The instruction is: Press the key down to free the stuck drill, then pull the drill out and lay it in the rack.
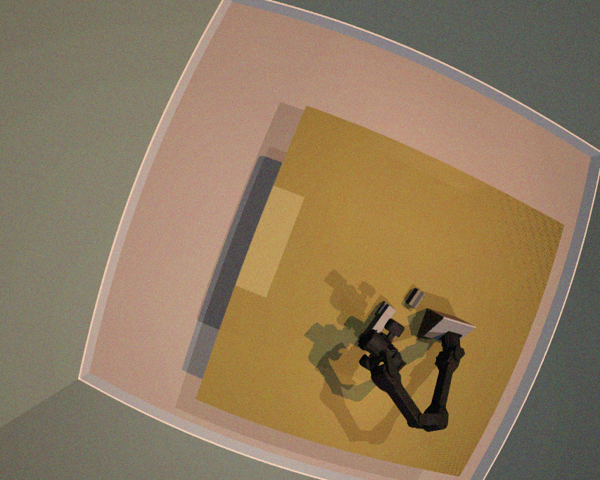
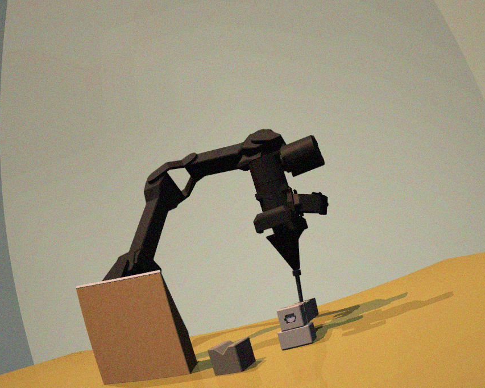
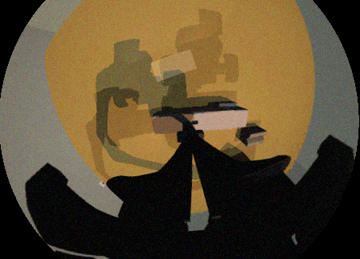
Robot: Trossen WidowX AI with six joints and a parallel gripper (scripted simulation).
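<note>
Right now my gripper tip is 3 cm above the key. The rest, counted from my gripper tip: drill (8 cm below, 5 cm to the right, 2 cm behind); then rack (17 cm to the right, 13 cm behind, 10 cm below); then grey fixture block (8 cm below, 3 cm to the right, 2 cm behind).
</note>
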